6 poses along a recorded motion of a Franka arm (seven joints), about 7.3 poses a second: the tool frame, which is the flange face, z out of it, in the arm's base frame.
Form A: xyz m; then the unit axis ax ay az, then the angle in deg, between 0 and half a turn.
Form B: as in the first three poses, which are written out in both.
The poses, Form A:
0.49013, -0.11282, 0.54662, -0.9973, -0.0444, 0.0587, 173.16
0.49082, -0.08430, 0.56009, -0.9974, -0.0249, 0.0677, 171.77
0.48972, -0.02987, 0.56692, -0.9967, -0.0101, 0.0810, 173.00
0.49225, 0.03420, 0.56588, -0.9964, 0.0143, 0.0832, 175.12
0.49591, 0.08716, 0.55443, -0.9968, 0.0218, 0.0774, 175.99
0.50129, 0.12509, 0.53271, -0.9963, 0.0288, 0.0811, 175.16
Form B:
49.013, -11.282, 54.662, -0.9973, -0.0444, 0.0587, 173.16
49.082, -8.430, 56.009, -0.9974, -0.0249, 0.0677, 171.77
48.972, -2.987, 56.692, -0.9967, -0.0101, 0.0810, 173.00
49.225, 3.420, 56.588, -0.9964, 0.0143, 0.0832, 175.12
49.591, 8.716, 55.443, -0.9968, 0.0218, 0.0774, 175.99
50.129, 12.509, 53.271, -0.9963, 0.0288, 0.0811, 175.16

